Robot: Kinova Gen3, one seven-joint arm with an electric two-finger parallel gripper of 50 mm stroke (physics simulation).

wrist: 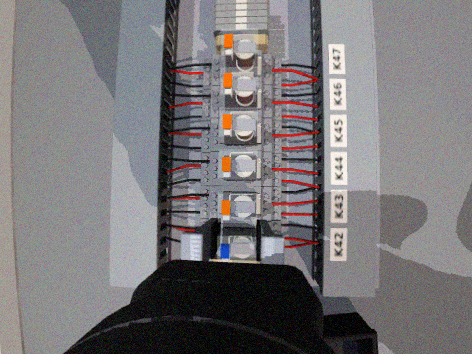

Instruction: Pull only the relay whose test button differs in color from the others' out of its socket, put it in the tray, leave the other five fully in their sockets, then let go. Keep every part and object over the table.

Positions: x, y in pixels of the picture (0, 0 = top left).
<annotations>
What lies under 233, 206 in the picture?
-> A clear relay.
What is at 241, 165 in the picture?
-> A clear relay.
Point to a clear relay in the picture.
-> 234, 244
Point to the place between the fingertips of my gripper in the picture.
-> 238, 232
</annotations>
